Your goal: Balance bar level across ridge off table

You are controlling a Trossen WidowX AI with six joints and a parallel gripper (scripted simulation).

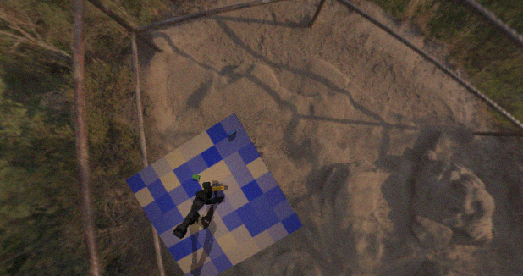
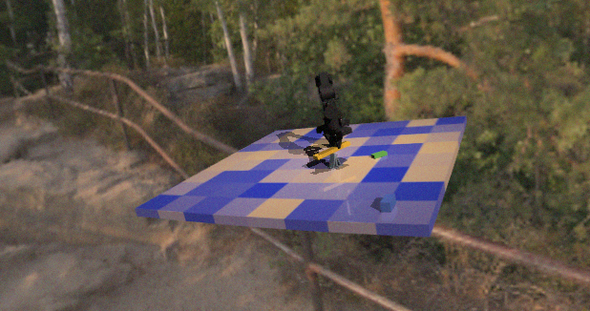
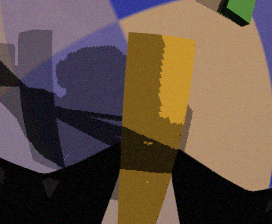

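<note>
The yellow bar is 20 mm ahead of my gripper tip and 10 mm to the right of it. The rest, counted from my gripper tip: blue cube (430 mm ahead, 350 mm to the left, 60 mm below); green block (100 mm behind, 160 mm to the left, 70 mm below).
</note>
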